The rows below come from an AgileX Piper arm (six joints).
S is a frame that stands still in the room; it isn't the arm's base.
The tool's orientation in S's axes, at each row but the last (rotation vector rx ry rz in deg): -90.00, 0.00, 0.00; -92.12, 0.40, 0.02; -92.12, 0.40, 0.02; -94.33, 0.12, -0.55; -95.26, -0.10, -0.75; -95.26, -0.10, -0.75; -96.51, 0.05, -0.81; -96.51, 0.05, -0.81; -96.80, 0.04, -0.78; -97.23, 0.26, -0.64
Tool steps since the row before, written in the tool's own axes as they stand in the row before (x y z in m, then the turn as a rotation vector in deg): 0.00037, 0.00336, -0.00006, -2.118, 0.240, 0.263; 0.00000, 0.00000, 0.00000, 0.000, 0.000, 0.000; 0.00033, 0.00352, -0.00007, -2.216, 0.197, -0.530; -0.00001, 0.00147, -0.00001, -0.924, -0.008, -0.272; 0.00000, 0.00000, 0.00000, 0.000, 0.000, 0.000; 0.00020, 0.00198, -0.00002, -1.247, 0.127, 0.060; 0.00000, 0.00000, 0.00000, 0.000, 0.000, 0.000; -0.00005, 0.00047, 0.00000, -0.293, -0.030, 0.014; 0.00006, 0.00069, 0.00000, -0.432, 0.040, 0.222; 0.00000, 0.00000, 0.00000, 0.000, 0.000, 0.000
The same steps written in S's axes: 0.00037, -0.00006, -0.00336, -2.118, 0.263, -0.240; 0.00000, 0.00000, 0.00000, 0.000, 0.000, 0.000; 0.00031, -0.00020, -0.00352, -2.219, -0.527, -0.167; 0.00000, -0.00012, -0.00147, -0.926, -0.264, 0.024; 0.00000, 0.00000, 0.00000, 0.000, 0.000, 0.000; 0.00022, -0.00020, -0.00197, -1.245, 0.056, -0.144; 0.00000, 0.00000, 0.00000, 0.000, 0.000, 0.000; -0.00005, -0.00005, -0.00047, -0.293, 0.020, 0.026; 0.00007, -0.00008, -0.00068, -0.430, 0.219, -0.070; 0.00000, 0.00000, 0.00000, 0.000, 0.000, 0.000
